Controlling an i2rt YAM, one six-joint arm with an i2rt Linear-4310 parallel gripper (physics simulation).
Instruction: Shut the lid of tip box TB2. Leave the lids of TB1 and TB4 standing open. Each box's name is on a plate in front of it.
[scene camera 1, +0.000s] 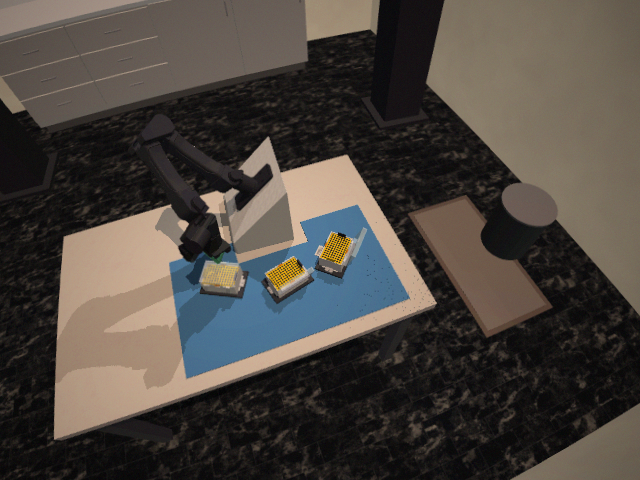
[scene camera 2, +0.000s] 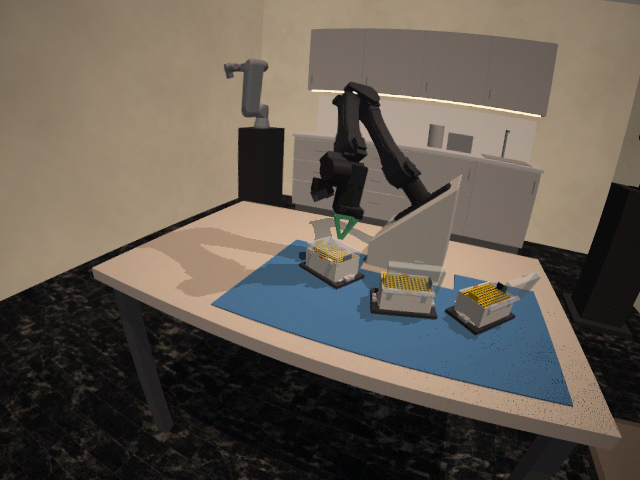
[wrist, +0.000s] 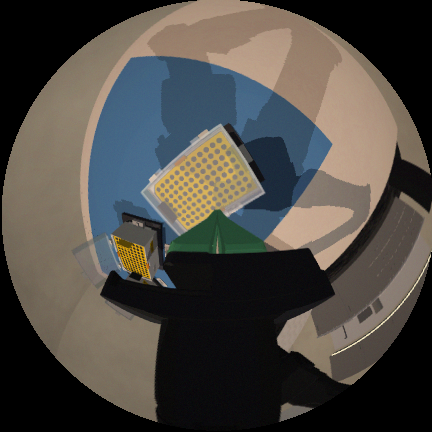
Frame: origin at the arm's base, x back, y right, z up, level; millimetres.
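Seen in the pictures: gripper, fingertip midpoint: (scene camera 1: 218, 262) (scene camera 2: 340, 239) (wrist: 216, 214); arm's base, origin of the base link: (scene camera 1: 254, 188) (scene camera 2: 423, 203).
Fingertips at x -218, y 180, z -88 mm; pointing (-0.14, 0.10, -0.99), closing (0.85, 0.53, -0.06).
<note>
Offsets run from my fingertips to a thing's top centre. "spot": to the spot under its first point. Level surfaces: height alone.
The left tip box @(dx -19, dy +2, dz -12 mm) (scene camera 1: 222, 277) (scene camera 2: 332, 264) (wrist: 202, 180) has its clear lid lying down over the yellow rack. The middle tip box @(dx -92, dy -213, dz -15 mm) (scene camera 1: 287, 277) (scene camera 2: 406, 297) (wrist: 135, 250) has its clear lid @(spot: dx -176, dy -238, dz +51 mm) (scene camera 2: 416, 269) standing open. The right tip box @(dx -38, dy -399, dz -23 mm) (scene camera 1: 336, 253) (scene camera 2: 480, 308) has its lid @(dx -88, dy -459, dz +64 mm) (scene camera 1: 360, 241) (scene camera 2: 522, 285) tilted open. No name plate can be read, so I cannot tell which box is TB2. My gripper (scene camera 1: 219, 258) (scene camera 2: 340, 237) (wrist: 216, 214) is shut and empty, its green fingertips just above the back edge of the left box, apart from the lid.
The boxes stand on a blue mat @(dz -89 mm) (scene camera 1: 258, 330) (scene camera 2: 336, 320) (wrist: 130, 105) on the table @(dz -92 mm) (scene camera 1: 103, 372) (scene camera 2: 196, 294). A pale slanted arm mount (scene camera 1: 263, 222) (scene camera 2: 413, 248) stands behind the left and middle boxes. My arm reaches over from it.
</note>
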